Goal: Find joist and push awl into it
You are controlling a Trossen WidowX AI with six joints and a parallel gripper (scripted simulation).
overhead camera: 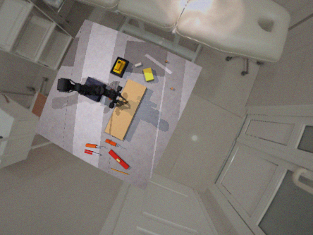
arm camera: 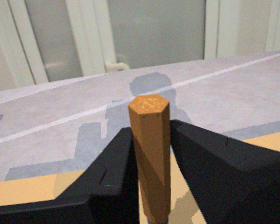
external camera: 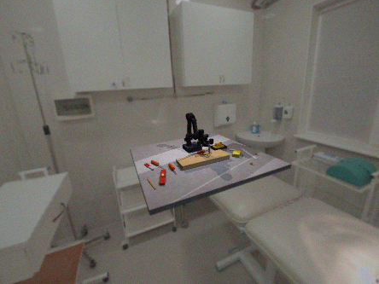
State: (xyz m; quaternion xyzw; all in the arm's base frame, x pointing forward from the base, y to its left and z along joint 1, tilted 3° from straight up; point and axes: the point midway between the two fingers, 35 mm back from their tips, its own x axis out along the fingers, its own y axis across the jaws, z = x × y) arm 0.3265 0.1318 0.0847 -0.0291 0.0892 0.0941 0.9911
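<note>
The awl is 6 cm below my gripper tip. The rest, counted from my gripper tip: yellow block (31 cm to the left, 13 cm below, 1 cm behind); then black tray (28 cm behind, 21 cm to the left, 13 cm below); then yellow stud finder (28 cm behind, 23 cm to the left, 9 cm below).
</note>
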